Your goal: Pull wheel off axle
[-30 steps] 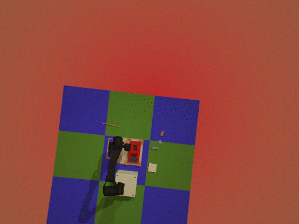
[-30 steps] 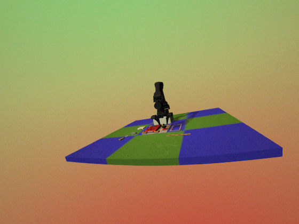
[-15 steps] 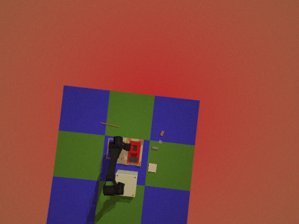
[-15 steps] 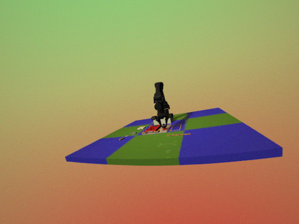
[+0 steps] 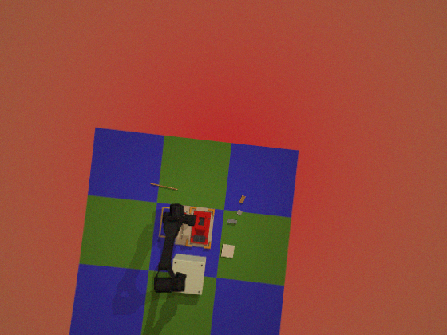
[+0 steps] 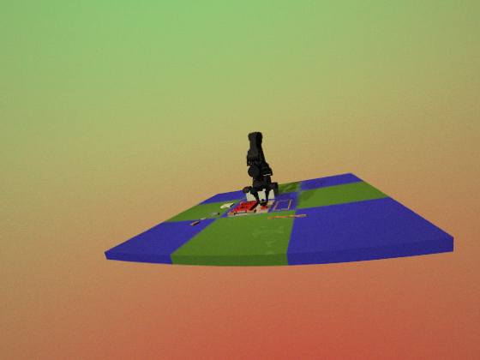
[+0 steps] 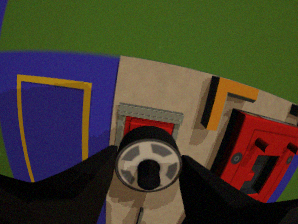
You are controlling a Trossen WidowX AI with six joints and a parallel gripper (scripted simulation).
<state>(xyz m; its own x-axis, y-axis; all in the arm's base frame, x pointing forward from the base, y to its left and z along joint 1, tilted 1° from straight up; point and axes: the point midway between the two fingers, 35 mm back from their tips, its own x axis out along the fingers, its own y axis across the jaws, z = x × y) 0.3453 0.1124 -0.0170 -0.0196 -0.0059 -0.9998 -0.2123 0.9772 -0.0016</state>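
Now: gripper tip right at the wheel. Also, from my gripper tip: dark upright axle: right at my gripper tip; beige tile: 34 cm to the right, 13 cm behind, 3 cm below; thin wooden stick: 17 cm to the left, 13 cm ahead, 4 cm below.
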